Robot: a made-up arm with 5 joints. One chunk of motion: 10 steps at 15 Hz.
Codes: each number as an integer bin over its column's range. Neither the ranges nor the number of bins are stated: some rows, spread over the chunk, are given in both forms.
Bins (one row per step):
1: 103 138 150 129 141 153
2: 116 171 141 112 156 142
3: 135 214 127 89 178 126
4: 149 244 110 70 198 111
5: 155 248 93 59 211 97
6: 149 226 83 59 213 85
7: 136 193 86 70 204 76
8: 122 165 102 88 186 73
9: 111 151 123 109 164 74
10: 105 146 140 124 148 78
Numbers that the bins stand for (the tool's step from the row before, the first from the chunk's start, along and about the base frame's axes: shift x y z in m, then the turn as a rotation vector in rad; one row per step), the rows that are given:
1: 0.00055 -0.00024 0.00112 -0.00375 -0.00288 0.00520
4: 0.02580 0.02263 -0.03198 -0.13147 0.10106 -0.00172
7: 0.01867 0.01163 -0.05184 -0.13147 0.11200 -0.00748
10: 0.00165 0.00149 -0.00716 -0.01458 0.00988 -0.00715
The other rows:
2: 0.00769 0.00688 -0.00633 -0.04055 0.02447 0.00339
3: 0.01812 0.01616 -0.01791 -0.09034 0.06459 0.00075
5: 0.02910 0.02349 -0.04605 -0.15528 0.12476 -0.00402
6: 0.02580 0.01875 -0.05432 -0.15528 0.12841 -0.00600
8: 0.01098 0.00559 -0.03860 -0.09251 0.07918 -0.00798
9: 0.00494 0.00257 -0.02122 -0.04705 0.03906 -0.00781

